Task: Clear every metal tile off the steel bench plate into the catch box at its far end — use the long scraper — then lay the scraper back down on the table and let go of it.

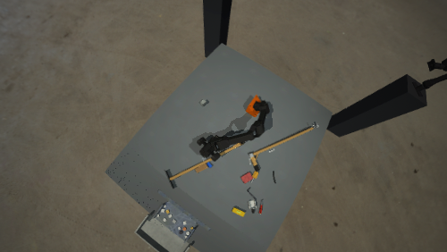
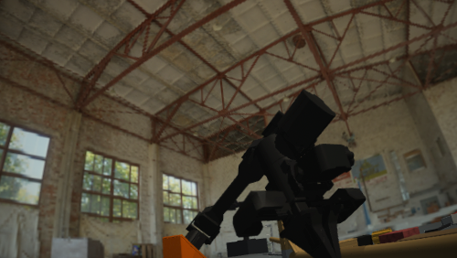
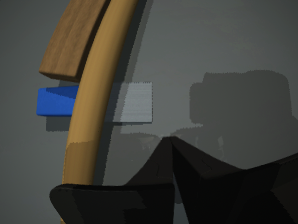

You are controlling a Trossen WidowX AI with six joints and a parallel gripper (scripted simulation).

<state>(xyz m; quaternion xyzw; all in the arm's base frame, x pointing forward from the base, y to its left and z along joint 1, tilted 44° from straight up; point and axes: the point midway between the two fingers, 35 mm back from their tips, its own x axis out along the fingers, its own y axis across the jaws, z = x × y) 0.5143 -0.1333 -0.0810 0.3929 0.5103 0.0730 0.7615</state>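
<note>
My gripper tip is now 50 mm to the right of the blue block, 50 mm short of it and 10 mm above it. Round my gripper tip: red block: 350 mm to the left; wooden block: 110 mm ahead, 30 mm to the left; long scraper: 50 mm above, 40 mm to the left, 40 mm ahead.
</note>
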